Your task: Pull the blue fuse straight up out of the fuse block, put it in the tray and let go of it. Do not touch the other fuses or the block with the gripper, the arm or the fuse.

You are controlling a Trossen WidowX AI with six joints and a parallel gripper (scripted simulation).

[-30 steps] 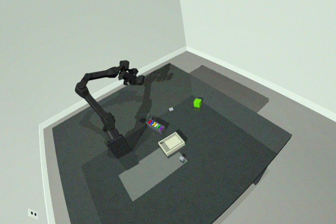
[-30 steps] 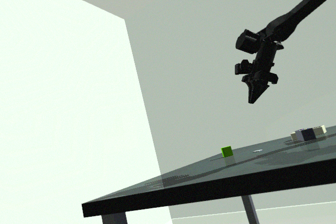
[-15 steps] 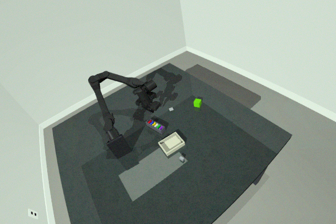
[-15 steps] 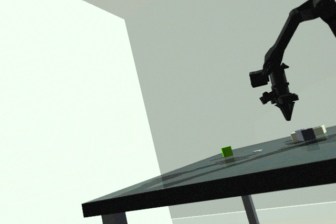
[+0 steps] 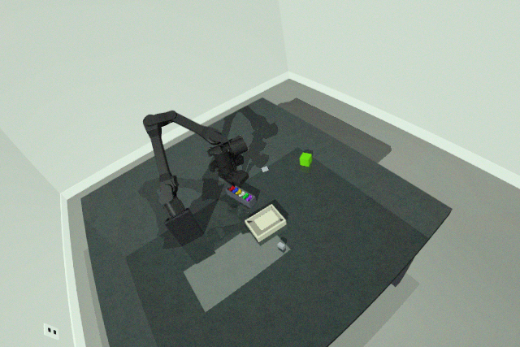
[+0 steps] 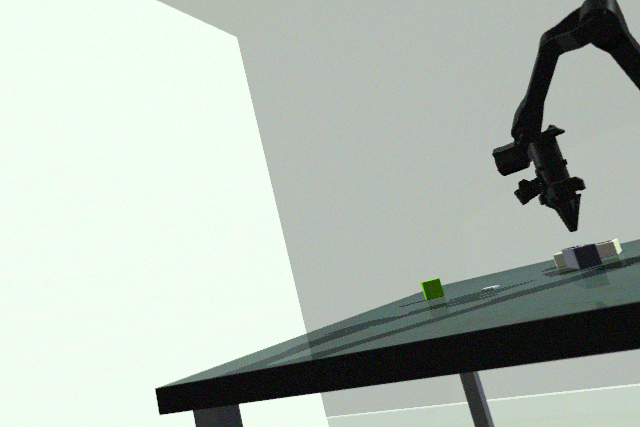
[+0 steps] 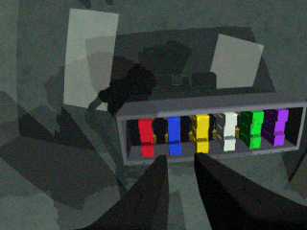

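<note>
My gripper tip is now 50 mm above the blue fuse. The rest, counted from my gripper tip: white fuse: 10 mm ahead, 40 mm to the right, 50 mm below; red fuse: 10 mm behind, 20 mm to the left, 50 mm below; yellow fuse: 10 mm ahead, 20 mm to the right, 50 mm below.
</note>
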